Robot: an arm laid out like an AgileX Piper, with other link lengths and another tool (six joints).
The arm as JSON. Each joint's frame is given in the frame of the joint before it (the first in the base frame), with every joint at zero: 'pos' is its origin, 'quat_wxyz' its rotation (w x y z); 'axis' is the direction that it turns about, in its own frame. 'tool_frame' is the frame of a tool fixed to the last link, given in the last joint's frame.
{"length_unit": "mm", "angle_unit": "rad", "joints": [
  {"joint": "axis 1", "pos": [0.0, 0.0, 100.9], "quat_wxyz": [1.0, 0.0, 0.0, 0.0], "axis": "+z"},
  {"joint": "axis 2", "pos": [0.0, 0.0, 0.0], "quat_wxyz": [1.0, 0.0, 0.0, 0.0], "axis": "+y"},
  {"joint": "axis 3", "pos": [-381.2, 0.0, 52.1], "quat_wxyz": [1.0, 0.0, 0.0, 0.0], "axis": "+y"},
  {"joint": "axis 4", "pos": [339.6, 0.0, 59.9], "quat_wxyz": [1.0, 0.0, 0.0, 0.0], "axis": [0.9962, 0.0, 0.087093]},
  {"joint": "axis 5", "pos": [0.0, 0.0, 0.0], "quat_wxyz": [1.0, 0.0, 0.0, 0.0], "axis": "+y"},
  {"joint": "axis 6", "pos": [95.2, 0.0, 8.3], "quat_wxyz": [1.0, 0.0, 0.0, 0.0], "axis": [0.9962, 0.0, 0.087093]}
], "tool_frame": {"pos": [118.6, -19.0, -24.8], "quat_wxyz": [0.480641, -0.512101, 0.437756, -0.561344]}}
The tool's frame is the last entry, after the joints.
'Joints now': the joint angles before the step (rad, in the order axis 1, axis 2, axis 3, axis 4, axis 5, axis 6). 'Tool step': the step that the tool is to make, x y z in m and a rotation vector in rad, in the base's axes. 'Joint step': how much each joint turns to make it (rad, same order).
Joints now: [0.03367 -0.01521 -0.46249 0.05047 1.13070 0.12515]
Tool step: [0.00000 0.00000 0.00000 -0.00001 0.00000 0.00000]
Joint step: [-0.00001 0.00000 0.00000 0.00001 0.00000 -0.00002]
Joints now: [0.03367 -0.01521 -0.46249 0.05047 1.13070 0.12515]
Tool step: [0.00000 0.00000 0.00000 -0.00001 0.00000 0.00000]
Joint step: [-0.00001 0.00000 0.00000 0.00001 0.00000 -0.00002]
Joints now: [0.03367 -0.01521 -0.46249 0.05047 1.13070 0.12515]
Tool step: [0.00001 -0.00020 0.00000 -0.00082 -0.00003 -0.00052]
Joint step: [-0.00001 0.00001 0.00002 -0.00096 -0.00002 -0.00001]
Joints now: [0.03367 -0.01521 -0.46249 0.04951 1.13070 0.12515]
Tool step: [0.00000 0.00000 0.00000 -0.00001 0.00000 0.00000]
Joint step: [-0.00001 0.00000 0.00000 0.00001 0.00000 -0.00002]
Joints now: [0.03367 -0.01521 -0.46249 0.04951 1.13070 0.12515]
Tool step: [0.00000 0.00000 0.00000 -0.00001 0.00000 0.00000]
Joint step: [-0.00001 0.00000 0.00000 0.00001 0.00000 -0.00002]
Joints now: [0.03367 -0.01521 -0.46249 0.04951 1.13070 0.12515]
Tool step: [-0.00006 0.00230 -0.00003 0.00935 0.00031 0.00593]
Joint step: [0.00000 -0.00001 0.00000 0.01108 0.00000 0.00000]
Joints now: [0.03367 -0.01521 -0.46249 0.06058 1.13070 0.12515]
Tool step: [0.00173 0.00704 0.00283 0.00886 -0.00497 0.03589]
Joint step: [-0.00002 0.00817 -0.00401 0.03906 -0.00734 -0.02924]
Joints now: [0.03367 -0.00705 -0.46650 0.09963 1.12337 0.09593]
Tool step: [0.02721 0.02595 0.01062 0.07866 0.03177 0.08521]
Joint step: [-0.00003 0.13240 -0.00655 0.13905 -0.08901 -0.05962]
